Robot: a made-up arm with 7 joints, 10 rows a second.
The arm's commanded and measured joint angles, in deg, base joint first. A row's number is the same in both.
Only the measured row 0 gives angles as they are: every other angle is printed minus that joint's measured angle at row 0.
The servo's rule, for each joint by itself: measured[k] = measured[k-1] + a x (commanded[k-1-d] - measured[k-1]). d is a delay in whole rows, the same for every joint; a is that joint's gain. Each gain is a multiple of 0.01, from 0.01 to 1. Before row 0 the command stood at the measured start. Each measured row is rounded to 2 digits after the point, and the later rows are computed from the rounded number. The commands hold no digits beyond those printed.
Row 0, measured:
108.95 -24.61 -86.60 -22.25 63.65 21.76 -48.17
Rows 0 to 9, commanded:
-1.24 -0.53 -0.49 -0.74 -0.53 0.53 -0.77
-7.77 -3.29 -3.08 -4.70 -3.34 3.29 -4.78
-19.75 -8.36 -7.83 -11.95 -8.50 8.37 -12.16
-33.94 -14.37 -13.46 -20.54 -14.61 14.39 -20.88
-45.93 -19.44 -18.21 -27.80 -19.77 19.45 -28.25
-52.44 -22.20 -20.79 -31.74 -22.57 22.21 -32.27
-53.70 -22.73 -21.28 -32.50 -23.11 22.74 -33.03
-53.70 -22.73 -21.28 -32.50 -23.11 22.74 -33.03
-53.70 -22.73 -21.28 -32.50 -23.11 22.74 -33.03
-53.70 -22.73 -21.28 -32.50 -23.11 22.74 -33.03
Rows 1 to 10, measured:
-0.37 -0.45 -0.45 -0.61 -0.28 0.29 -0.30
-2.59 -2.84 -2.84 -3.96 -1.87 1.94 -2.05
-7.74 -7.48 -7.38 -10.51 -5.32 5.48 -5.99
-15.60 -13.27 -12.91 -18.73 -10.15 10.38 -11.80
-24.70 -18.45 -17.73 -26.17 -15.15 15.37 -18.22
-33.02 -21.60 -20.51 -30.74 -19.01 19.13 -23.70
-39.22 -22.55 -21.21 -32.18 -21.14 21.12 -27.34
-43.56 -22.70 -21.27 -32.44 -22.16 22.01 -29.56
-46.60 -22.73 -21.28 -32.49 -22.65 22.41 -30.91
-48.73 -22.73 -21.28 -32.50 -22.89 22.59 -31.74
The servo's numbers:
d 0
a 0.30 0.84 0.91 0.82 0.52 0.55 0.39

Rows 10 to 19, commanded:
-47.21 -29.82 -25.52 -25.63 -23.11 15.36 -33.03
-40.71 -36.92 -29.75 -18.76 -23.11 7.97 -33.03
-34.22 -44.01 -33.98 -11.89 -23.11 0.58 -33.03
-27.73 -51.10 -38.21 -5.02 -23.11 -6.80 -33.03
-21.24 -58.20 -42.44 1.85 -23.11 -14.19 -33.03
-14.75 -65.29 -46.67 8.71 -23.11 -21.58 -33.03
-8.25 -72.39 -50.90 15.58 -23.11 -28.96 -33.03
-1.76 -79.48 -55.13 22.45 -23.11 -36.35 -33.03
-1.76 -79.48 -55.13 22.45 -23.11 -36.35 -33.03
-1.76 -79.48 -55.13 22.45 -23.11 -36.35 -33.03
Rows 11 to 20, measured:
-48.27 -28.69 -25.14 -26.87 -23.00 18.61 -32.24
-46.00 -35.60 -29.34 -20.22 -23.06 12.76 -32.55
-42.47 -42.66 -33.56 -13.39 -23.09 6.06 -32.74
-38.05 -49.75 -37.79 -6.53 -23.10 -1.01 -32.85
-33.01 -56.85 -42.02 0.34 -23.11 -8.26 -32.92
-27.53 -63.94 -46.25 7.20 -23.11 -15.59 -32.96
-21.75 -71.04 -50.48 14.07 -23.11 -22.94 -32.99
-15.75 -78.13 -54.71 20.94 -23.11 -30.32 -33.01
-11.55 -79.26 -55.09 22.18 -23.11 -33.64 -33.02
-8.61 -79.44 -55.13 22.40 -23.11 -35.13 -33.02

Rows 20 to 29, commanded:
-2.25 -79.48 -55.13 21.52 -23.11 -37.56 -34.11
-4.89 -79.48 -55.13 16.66 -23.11 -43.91 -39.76
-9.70 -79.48 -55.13 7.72 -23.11 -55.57 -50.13
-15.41 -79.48 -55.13 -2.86 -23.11 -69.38 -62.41
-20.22 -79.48 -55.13 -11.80 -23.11 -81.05 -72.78
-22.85 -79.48 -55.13 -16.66 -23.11 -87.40 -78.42
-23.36 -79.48 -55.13 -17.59 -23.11 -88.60 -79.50
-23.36 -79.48 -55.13 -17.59 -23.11 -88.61 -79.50
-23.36 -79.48 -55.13 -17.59 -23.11 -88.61 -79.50
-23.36 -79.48 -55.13 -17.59 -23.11 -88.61 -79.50
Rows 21 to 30, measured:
-6.70 -79.47 -55.13 21.68 -23.11 -36.47 -33.45
-6.16 -79.48 -55.13 17.56 -23.11 -40.56 -35.91
-7.22 -79.48 -55.13 9.49 -23.11 -48.82 -41.46
-9.68 -79.48 -55.13 -0.64 -23.11 -60.13 -49.63
-12.84 -79.48 -55.13 -9.79 -23.11 -71.64 -58.66
-15.84 -79.48 -55.13 -15.42 -23.11 -80.31 -66.37
-18.10 -79.48 -55.13 -17.20 -23.11 -84.87 -71.49
-19.68 -79.48 -55.13 -17.52 -23.11 -86.93 -74.61
-20.78 -79.48 -55.13 -17.58 -23.11 -87.85 -76.52
-21.55 -79.48 -55.13 -17.59 -23.11 -88.27 -77.68

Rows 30 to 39, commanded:
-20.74 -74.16 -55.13 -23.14 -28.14 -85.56 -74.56
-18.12 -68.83 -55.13 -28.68 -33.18 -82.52 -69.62
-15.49 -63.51 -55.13 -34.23 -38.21 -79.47 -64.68
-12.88 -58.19 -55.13 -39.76 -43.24 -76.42 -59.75
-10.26 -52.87 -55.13 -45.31 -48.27 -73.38 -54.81
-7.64 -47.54 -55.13 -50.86 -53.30 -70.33 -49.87
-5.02 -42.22 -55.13 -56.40 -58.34 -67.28 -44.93
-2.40 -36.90 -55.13 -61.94 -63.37 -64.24 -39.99
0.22 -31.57 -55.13 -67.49 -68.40 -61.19 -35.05
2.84 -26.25 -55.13 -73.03 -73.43 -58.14 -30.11
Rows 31 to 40, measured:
-21.31 -75.01 -55.13 -22.14 -25.73 -86.78 -76.46
-20.35 -69.82 -55.13 -27.50 -29.60 -84.44 -73.79
-18.89 -64.52 -55.13 -33.02 -34.08 -81.71 -70.24
-17.09 -59.20 -55.13 -38.55 -38.84 -78.80 -66.15
-15.04 -53.88 -55.13 -44.09 -43.74 -75.82 -61.73
-12.82 -48.55 -55.13 -49.64 -48.71 -72.80 -57.10
-10.48 -43.23 -55.13 -55.18 -53.72 -69.76 -52.35
-8.06 -37.91 -55.13 -60.72 -58.74 -66.72 -47.53
-5.58 -32.58 -55.13 -66.27 -63.76 -63.68 -42.66
-3.05 -27.26 -55.13 -71.81 -68.79 -60.63 -37.77

